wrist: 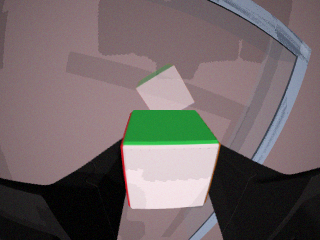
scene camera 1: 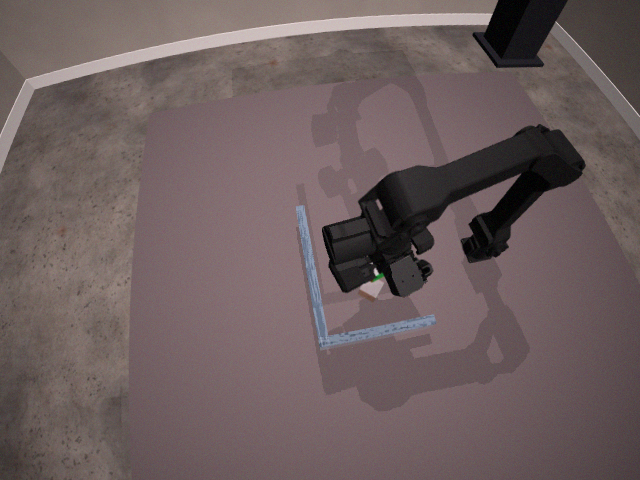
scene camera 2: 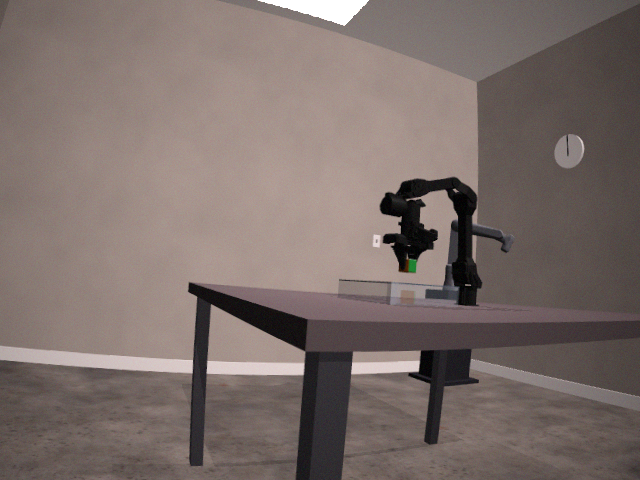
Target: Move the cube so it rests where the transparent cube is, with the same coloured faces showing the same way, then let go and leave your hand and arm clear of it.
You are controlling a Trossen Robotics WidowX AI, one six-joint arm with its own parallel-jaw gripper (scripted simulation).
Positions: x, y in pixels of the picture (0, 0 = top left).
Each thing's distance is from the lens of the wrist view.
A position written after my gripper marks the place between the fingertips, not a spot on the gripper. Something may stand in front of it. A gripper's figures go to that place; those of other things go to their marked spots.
my gripper (wrist: 164, 143): 0.10 m
cube (wrist: 169, 157): 0.06 m
transparent cube (wrist: 164, 89): 0.15 m
The marked spots on the transparent cube and the cube are 0.09 m apart.
